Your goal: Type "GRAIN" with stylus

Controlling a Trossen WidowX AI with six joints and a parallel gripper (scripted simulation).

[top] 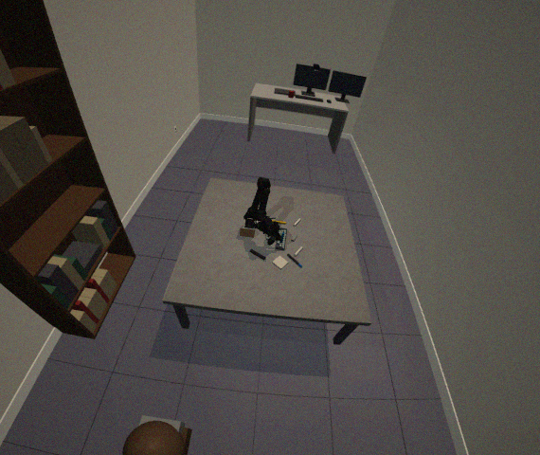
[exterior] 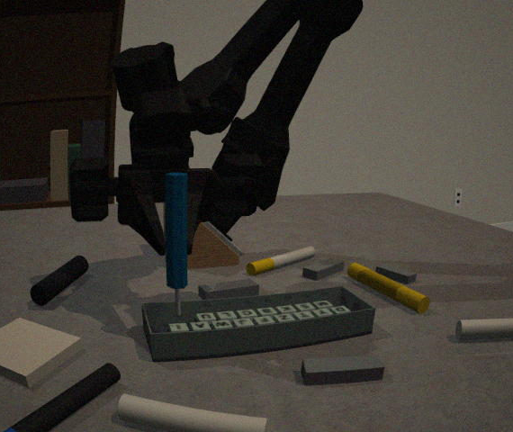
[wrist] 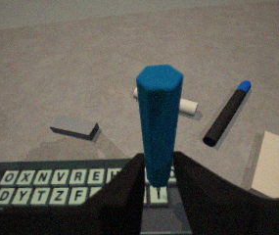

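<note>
The keyboard tray is 7 cm to the left of my gripper tip and 7 cm below it. The rest, counted from my gripper tip: cream pad 1 cm ahead, 15 cm to the right, 8 cm below; blue stylus 2 cm below; thin grey tip 5 cm below.
</note>
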